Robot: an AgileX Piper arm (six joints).
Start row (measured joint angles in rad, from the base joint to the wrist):
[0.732 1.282 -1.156 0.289 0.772 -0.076]
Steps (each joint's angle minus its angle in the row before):
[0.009 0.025 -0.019 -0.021 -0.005 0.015]
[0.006 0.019 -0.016 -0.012 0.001 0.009]
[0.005 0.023 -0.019 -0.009 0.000 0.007]
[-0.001 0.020 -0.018 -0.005 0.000 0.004]
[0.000 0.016 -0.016 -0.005 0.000 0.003]
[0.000 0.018 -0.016 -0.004 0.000 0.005]
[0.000 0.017 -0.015 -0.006 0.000 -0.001]
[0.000 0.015 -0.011 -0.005 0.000 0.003]
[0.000 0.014 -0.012 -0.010 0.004 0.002]
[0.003 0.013 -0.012 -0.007 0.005 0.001]
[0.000 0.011 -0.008 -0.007 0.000 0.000]
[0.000 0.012 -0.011 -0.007 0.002 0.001]
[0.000 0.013 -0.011 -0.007 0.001 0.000]
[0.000 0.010 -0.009 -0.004 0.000 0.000]
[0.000 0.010 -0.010 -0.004 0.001 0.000]
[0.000 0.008 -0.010 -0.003 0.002 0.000]
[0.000 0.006 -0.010 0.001 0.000 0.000]
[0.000 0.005 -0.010 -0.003 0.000 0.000]
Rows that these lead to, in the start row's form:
[0.741 1.307 -1.175 0.268 0.767 -0.061]
[0.747 1.326 -1.191 0.256 0.768 -0.052]
[0.752 1.349 -1.210 0.247 0.768 -0.045]
[0.751 1.369 -1.228 0.242 0.768 -0.041]
[0.751 1.385 -1.244 0.237 0.768 -0.038]
[0.751 1.403 -1.260 0.233 0.768 -0.033]
[0.751 1.420 -1.275 0.227 0.768 -0.034]
[0.751 1.435 -1.286 0.222 0.768 -0.031]
[0.751 1.449 -1.298 0.212 0.772 -0.029]
[0.754 1.462 -1.310 0.205 0.777 -0.028]
[0.754 1.473 -1.318 0.198 0.777 -0.028]
[0.754 1.485 -1.329 0.191 0.779 -0.027]
[0.754 1.498 -1.340 0.184 0.780 -0.027]
[0.754 1.508 -1.349 0.180 0.780 -0.027]
[0.754 1.518 -1.359 0.176 0.781 -0.027]
[0.754 1.526 -1.369 0.173 0.783 -0.027]
[0.754 1.532 -1.379 0.174 0.783 -0.027]
[0.754 1.537 -1.389 0.171 0.783 -0.027]

